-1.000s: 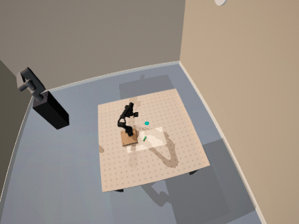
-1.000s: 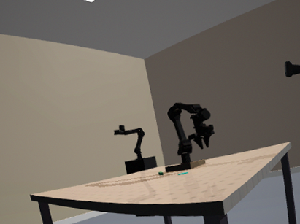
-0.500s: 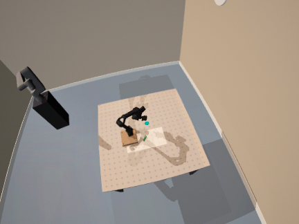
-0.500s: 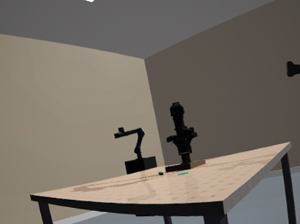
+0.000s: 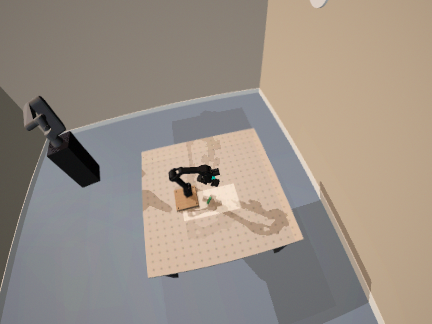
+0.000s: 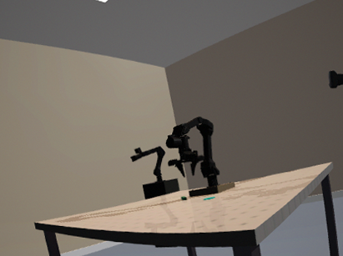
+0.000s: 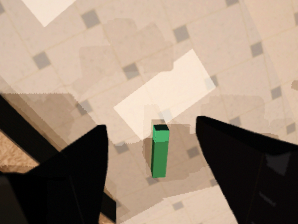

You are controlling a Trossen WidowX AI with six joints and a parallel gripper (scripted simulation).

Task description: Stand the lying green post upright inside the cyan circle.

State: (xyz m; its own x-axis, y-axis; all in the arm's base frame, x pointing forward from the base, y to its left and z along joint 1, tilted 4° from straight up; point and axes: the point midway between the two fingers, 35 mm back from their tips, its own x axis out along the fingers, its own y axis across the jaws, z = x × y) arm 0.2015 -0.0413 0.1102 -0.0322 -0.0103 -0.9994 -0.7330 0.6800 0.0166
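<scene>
My gripper tip is 120 mm above the green post, 80 mm to the left of it and 50 mm past it. Round my gripper tip: cyan circle 130 mm below, 120 mm to the left, 70 mm ahead.
</scene>
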